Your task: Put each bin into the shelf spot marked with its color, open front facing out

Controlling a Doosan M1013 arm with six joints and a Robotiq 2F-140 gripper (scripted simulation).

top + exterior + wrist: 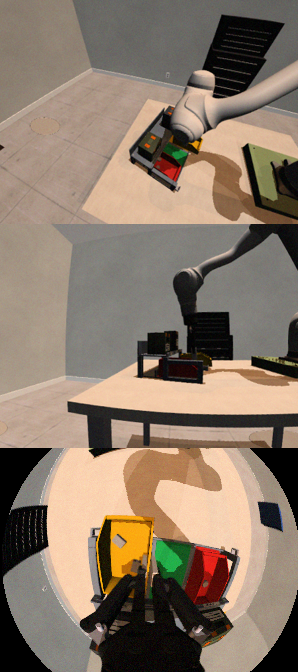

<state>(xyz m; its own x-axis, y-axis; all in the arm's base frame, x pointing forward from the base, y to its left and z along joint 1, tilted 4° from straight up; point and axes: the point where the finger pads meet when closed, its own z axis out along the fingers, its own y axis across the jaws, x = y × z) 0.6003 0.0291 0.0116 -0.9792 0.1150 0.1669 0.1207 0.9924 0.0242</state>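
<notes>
Now: hand 1 cm past the yellow bin, 5 cm to the left of it and 4 cm above it. The rest, counted from my hand: dark box: 13 cm ahead, 7 cm to the right, 7 cm above; red bin: 7 cm ahead, 17 cm to the left, 5 cm below.
</notes>
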